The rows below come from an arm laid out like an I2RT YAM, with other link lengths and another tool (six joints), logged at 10 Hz.
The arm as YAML. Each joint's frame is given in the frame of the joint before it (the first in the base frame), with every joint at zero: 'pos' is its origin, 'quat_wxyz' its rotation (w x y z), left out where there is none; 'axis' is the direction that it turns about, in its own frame. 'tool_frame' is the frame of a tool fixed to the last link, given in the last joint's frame.
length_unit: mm
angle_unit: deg
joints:
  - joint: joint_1
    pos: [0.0, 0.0, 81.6]
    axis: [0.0, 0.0, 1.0]
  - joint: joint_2
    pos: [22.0, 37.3, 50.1]
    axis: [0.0, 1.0, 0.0]
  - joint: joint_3
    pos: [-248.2, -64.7, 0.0]
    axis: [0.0, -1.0, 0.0]
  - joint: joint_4
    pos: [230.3, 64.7, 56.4]
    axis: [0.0, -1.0, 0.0]
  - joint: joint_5
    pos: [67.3, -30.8, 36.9]
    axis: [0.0, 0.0, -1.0]
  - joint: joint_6
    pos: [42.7, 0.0, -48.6]
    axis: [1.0, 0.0, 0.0]
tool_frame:
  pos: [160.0, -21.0, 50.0]
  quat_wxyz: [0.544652, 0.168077, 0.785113, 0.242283]
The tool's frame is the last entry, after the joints.
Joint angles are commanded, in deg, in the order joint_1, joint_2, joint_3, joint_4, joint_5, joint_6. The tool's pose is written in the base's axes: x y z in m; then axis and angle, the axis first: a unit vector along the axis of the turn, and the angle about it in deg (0 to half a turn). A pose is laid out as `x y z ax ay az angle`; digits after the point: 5 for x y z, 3 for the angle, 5 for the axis.
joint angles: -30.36 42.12 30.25 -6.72 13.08 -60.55
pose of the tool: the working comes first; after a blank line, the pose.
Where each joint sits with the arm in this pose, in the base's axes (m; each line is computed from the numbers above, not from the rounded line before):
joint_1: 0.0000 0.0000 0.0816
joint_2: 0.0378 0.0211 0.1317
joint_3: -0.1537 0.0583 0.2982
joint_4: 0.0835 -0.0057 0.3060
joint_5: 0.1331 -0.0704 0.3195
joint_6: 0.1488 -0.0909 0.2602
the tool: 0.2923 -0.1794 0.2487

0.29230 -0.17935 0.24874 0.16575 0.92131 -0.35174 143.140
